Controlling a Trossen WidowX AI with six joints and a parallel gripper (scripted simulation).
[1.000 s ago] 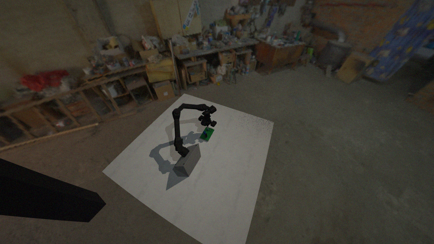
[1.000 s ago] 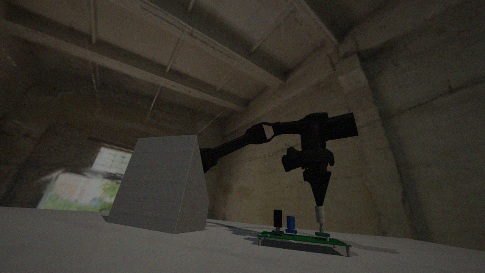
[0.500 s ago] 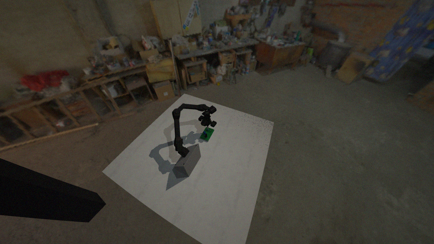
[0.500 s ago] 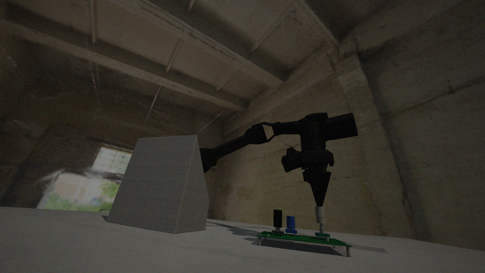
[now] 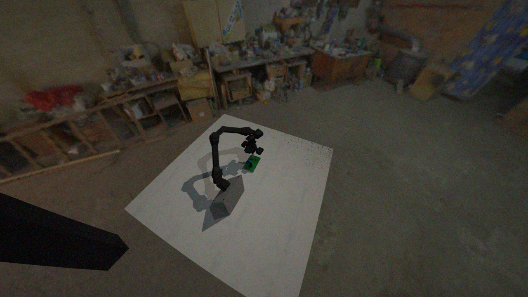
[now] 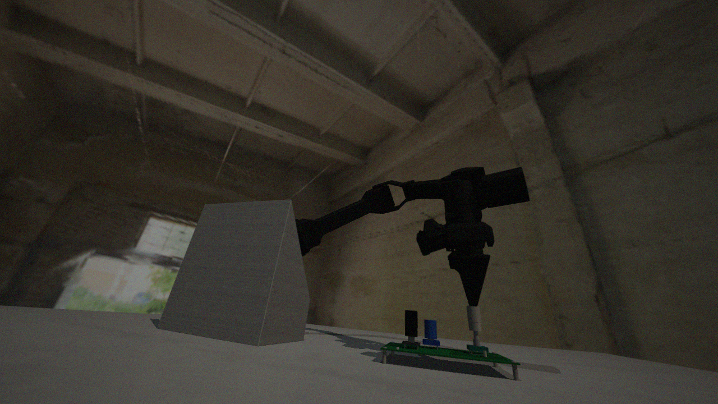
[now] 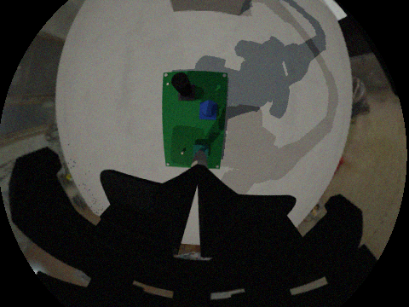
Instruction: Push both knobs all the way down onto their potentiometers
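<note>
The white knob is 1 cm below my gripper tip. The rest, counted from my gripper tip: black knob (9 cm behind, 4 cm to the right, 3 cm below).
</note>
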